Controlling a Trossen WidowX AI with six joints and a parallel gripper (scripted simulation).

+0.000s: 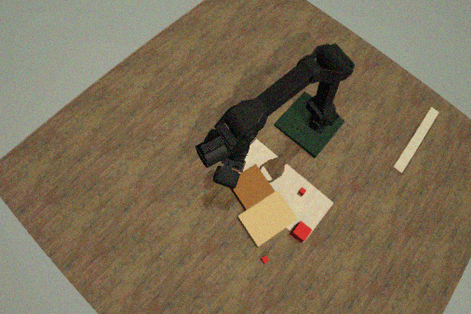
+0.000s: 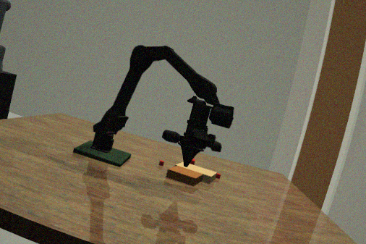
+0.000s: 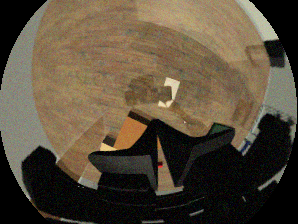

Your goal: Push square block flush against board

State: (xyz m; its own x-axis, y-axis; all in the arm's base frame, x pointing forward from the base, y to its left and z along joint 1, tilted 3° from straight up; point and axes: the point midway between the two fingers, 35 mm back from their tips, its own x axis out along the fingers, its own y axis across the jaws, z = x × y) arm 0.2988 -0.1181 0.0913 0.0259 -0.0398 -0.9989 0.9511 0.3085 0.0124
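My gripper tip is 80 mm to the right of the brown square block, 50 mm above it and 10 mm short of it. From my gripper tip the other things lie so: tan board (170 mm to the left, 60 mm ahead, 50 mm below).
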